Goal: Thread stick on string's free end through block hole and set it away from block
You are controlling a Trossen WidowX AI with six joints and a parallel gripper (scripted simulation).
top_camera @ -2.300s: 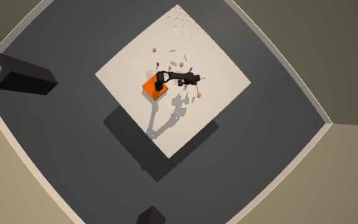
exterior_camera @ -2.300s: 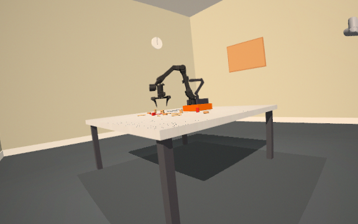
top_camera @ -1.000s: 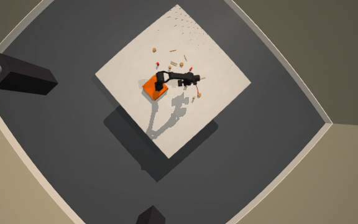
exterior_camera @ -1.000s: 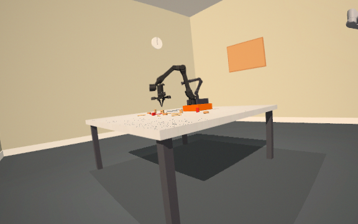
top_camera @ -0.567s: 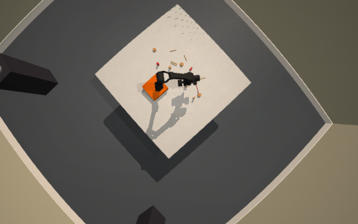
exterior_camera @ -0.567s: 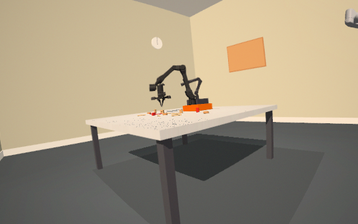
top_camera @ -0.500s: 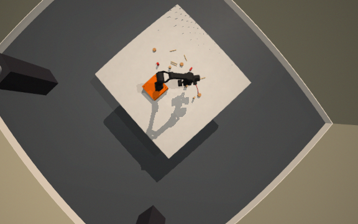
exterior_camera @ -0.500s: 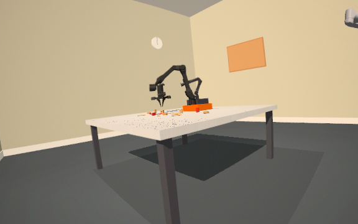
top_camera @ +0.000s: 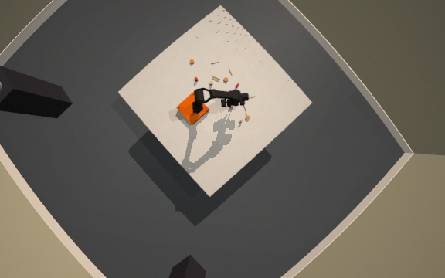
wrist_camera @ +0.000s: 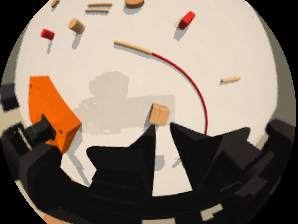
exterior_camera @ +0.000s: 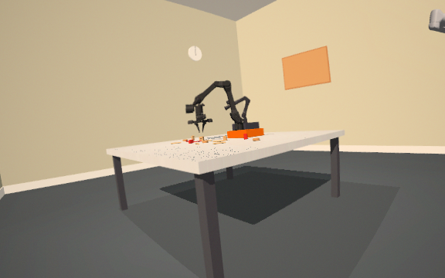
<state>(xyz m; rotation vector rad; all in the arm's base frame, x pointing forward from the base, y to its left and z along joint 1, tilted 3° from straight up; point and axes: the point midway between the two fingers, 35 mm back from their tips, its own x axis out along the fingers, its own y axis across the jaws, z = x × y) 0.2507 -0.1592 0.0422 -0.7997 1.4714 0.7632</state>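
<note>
My gripper tip is now 4 cm above the wooden block. The rest, counted from my gripper tip: round wooden button (17 cm to the right, 5 cm below, 5 cm ahead); then red cube (16 cm ahead, 11 cm to the left, 5 cm below); then thin wooden stick (12 cm to the left, 6 cm below, 5 cm ahead).
</note>
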